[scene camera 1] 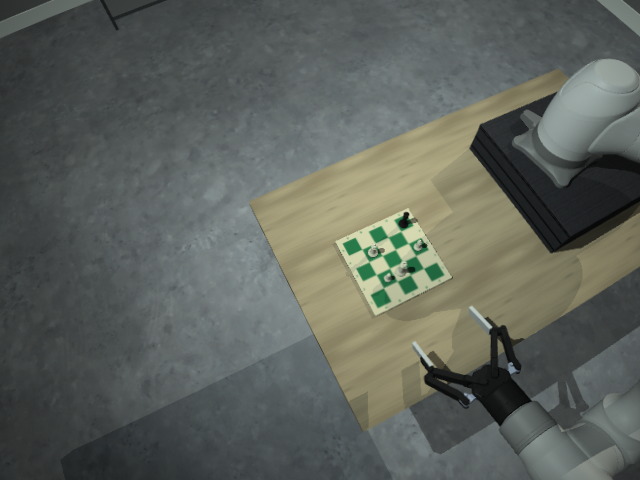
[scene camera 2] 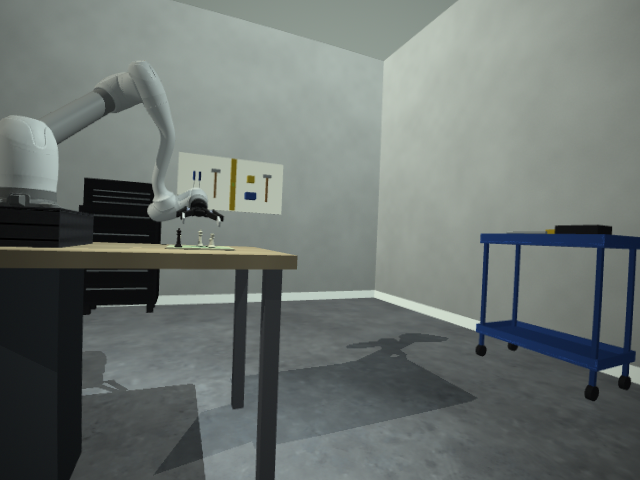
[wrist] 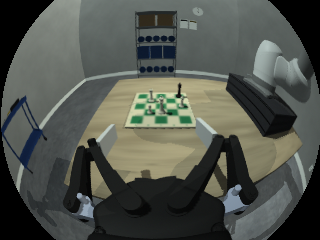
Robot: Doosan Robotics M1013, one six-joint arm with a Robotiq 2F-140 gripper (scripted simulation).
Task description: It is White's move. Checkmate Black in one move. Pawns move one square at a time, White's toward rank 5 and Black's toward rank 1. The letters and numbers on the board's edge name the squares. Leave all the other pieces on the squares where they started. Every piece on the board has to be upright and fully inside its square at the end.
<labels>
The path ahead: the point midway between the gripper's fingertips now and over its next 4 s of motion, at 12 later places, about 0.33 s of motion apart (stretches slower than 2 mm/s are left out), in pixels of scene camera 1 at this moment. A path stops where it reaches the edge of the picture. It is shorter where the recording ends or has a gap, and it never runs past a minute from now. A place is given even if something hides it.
The gripper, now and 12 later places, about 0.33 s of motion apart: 442, 327; 447, 323; 438, 309; 417, 277; 396, 249; 381, 230; 378, 225; 378, 226; 377, 228; 377, 230; 376, 233; 376, 234; 376, 235
</labels>
